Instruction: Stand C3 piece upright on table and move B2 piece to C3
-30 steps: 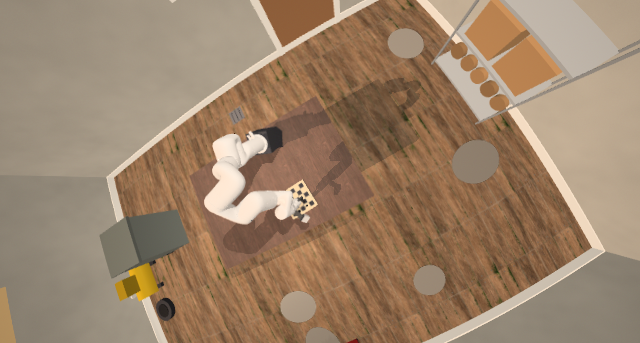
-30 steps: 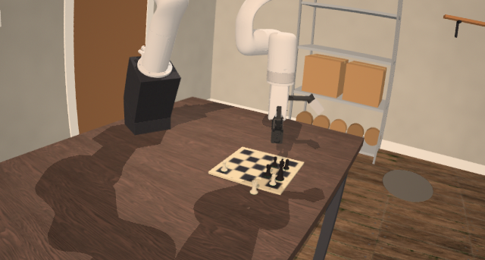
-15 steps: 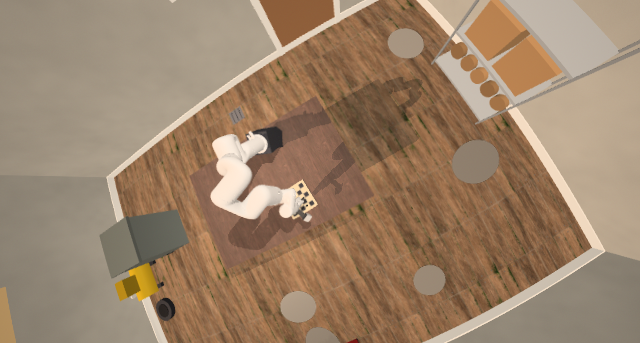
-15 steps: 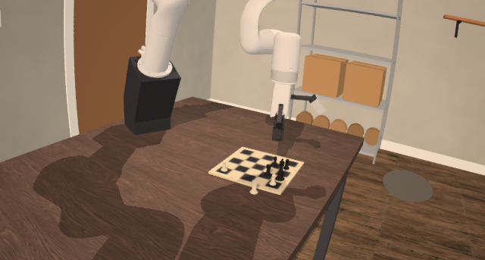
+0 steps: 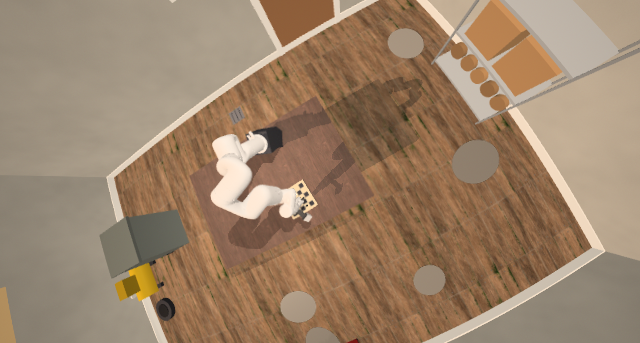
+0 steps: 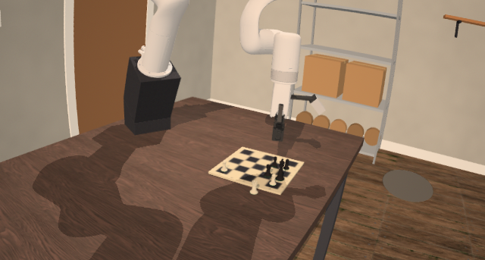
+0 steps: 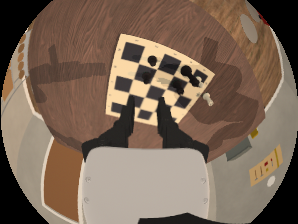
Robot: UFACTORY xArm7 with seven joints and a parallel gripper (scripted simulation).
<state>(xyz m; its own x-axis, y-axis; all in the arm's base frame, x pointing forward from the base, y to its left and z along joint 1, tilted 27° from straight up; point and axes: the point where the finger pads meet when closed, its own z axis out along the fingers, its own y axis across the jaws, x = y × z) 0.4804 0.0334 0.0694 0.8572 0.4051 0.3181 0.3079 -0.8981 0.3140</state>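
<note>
Now: hand 30 mm past the chessboard, 40 mm to the left of it and 110 mm above it.
</note>
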